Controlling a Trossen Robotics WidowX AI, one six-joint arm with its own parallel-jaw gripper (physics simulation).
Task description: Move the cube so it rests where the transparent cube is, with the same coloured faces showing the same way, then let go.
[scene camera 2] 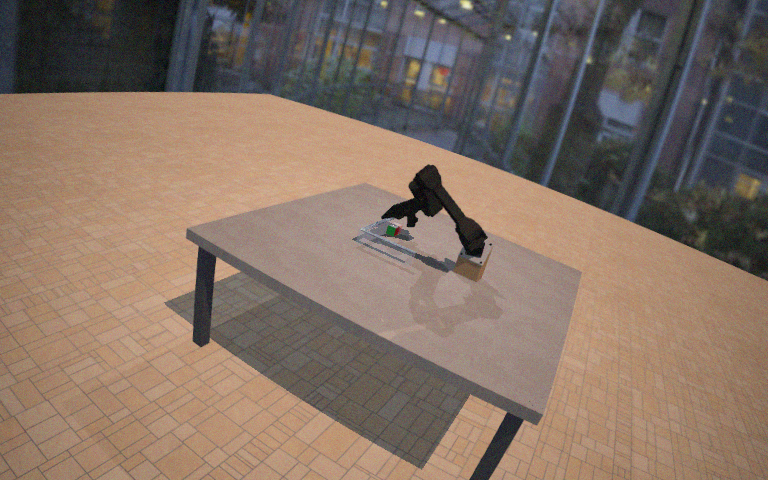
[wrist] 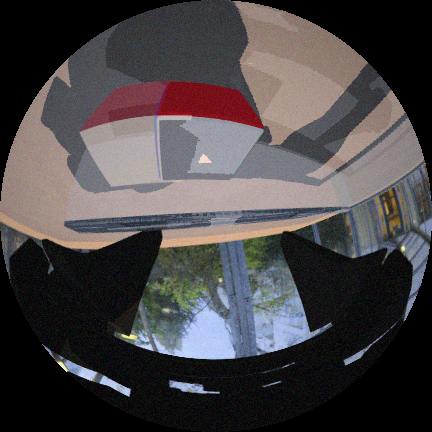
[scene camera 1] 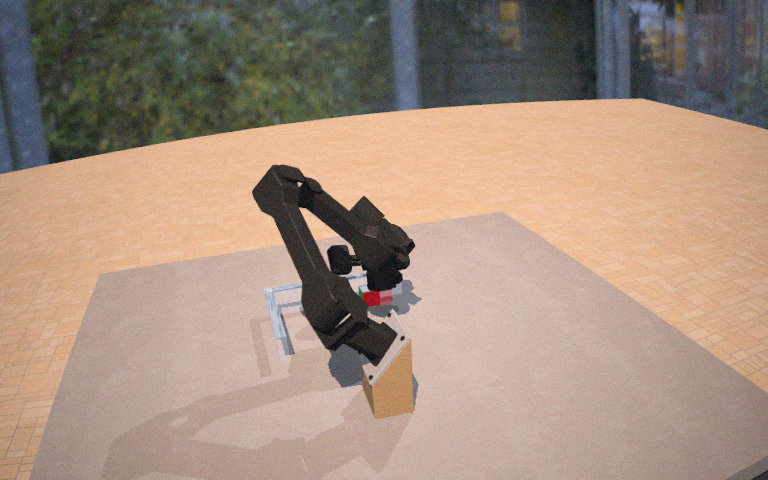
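Seen in the pictures: gripper, fingertip midpoint: [scene camera 2: 383, 217] [wrist: 223, 235] [scene camera 1: 354, 270]; arm's base, link origin: [scene camera 2: 475, 248] [scene camera 1: 380, 344].
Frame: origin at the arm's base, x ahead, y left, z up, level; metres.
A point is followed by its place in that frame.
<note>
The solid cube [scene camera 1: 370, 298] {x 0.351, y -0.104, z -0.092 m} [scene camera 2: 391, 230] {x 0.370, y -0.088, z -0.090 m} [wrist: 220, 145] {x 0.365, y -0.103, z -0.073 m} sits on the table with a whitish face up, red toward the arm's base and green on its left in scene camera 1. The transparent cube [scene camera 1: 386, 295] {x 0.349, y -0.142, z -0.092 m} [wrist: 127, 150] {x 0.364, y -0.138, z -0.073 m} stands right against it or slightly overlapping it, on the right in scene camera 1 and on the left in the wrist view. It also shows a pale top and a faint red side toward the base. My gripper [scene camera 1: 362, 270] {x 0.421, y -0.092, z -0.048 m} [scene camera 2: 398, 220] {x 0.421, y -0.092, z -0.048 m} [wrist: 223, 235] {x 0.421, y -0.092, z -0.048 m} is open and empty, above and close to the cubes. Its near finger partly hides them in scene camera 1.
A pale grey bar frame [scene camera 1: 275, 318] {x 0.275, y 0.128, z -0.053 m} [scene camera 2: 390, 245] {x 0.290, y 0.135, z -0.063 m} [wrist: 200, 219] {x 0.395, y -0.110, z -0.053 m} stands beside and behind the cubes. The wooden base block [scene camera 1: 393, 384] {x -0.057, y 0.002, z -0.047 m} [scene camera 2: 469, 268] {x -0.008, y 0.031, z -0.073 m} carries the arm in front of them. The table [scene camera 1: 566, 339] {x 0.011, y -0.404, z -0.113 m} [scene camera 2: 294, 249] {x 0.552, y 0.381, z -0.113 m} bears the arm's shadows.
</note>
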